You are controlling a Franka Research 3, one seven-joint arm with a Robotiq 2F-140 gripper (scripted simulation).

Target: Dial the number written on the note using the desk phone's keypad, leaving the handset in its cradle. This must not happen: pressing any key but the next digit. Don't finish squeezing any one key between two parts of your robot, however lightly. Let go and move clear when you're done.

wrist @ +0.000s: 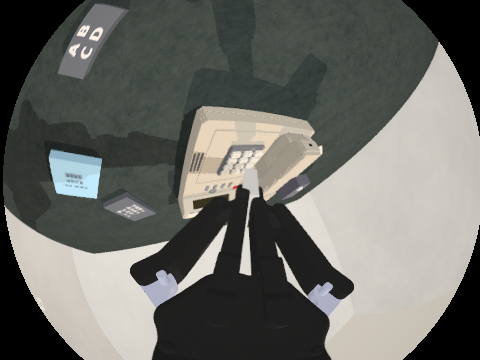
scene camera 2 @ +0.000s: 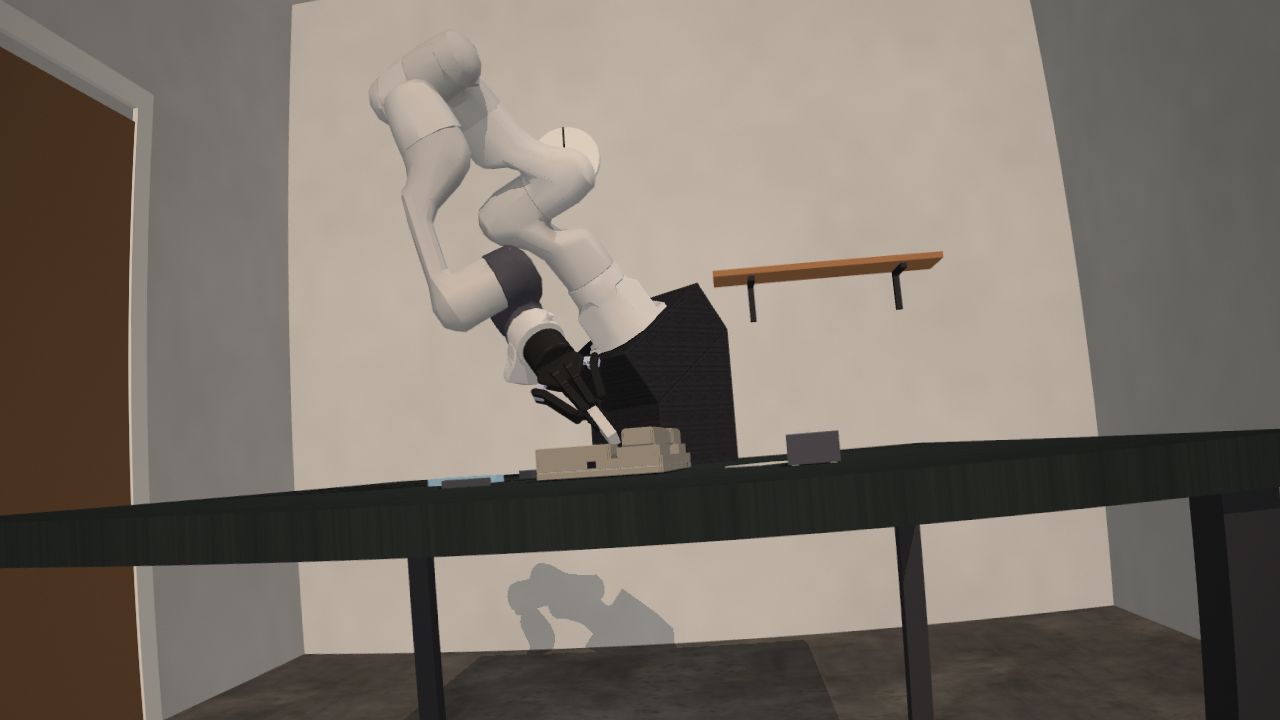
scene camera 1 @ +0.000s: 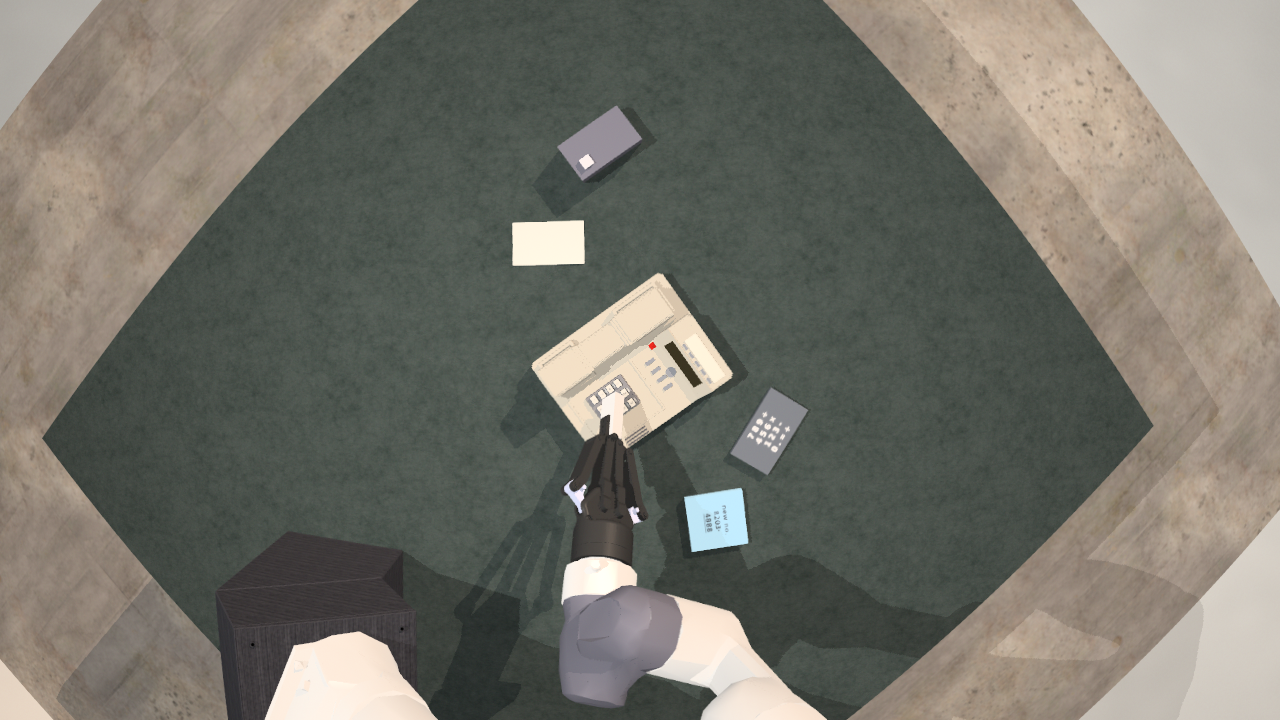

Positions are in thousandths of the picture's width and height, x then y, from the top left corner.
Labels:
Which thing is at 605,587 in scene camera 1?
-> A dark grey keypad card.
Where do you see a handset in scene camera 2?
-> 500,606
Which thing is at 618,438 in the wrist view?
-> A handset.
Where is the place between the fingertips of my gripper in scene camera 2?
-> At 480,610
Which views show my gripper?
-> The wrist view, scene camera 2 and scene camera 1: all of them.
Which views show the handset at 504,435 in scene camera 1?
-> The wrist view, scene camera 2 and scene camera 1: all of them.

